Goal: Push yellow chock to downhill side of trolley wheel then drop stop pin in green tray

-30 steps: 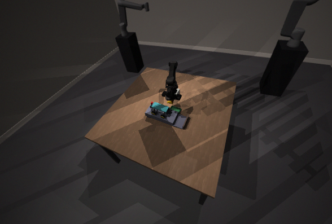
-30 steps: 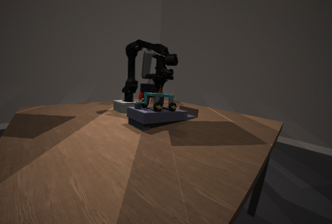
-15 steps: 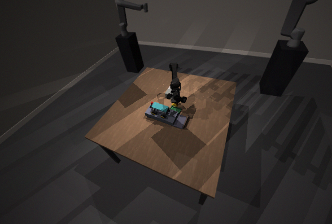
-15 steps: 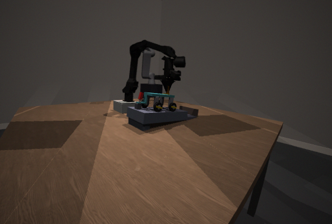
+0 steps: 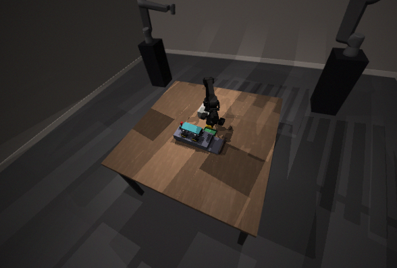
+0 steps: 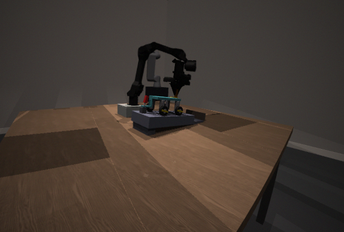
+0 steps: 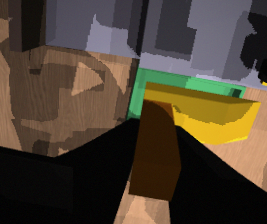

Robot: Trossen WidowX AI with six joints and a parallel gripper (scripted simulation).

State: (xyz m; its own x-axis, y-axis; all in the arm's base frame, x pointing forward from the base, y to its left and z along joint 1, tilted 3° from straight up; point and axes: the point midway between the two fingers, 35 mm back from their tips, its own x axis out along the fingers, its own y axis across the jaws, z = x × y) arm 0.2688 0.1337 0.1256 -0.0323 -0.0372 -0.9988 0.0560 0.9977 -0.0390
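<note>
The red-headed stop pin lies 4 cm ahead of my gripper tip, 27 cm to the right of it and 3 cm below it. Also, from my gripper tip: teal trolley: 7 cm ahead, 16 cm to the right, 4 cm below; low lip: 9 cm ahead, 10 cm to the left, 12 cm below; yellow chock: 2 cm to the right, 1 cm below.
</note>
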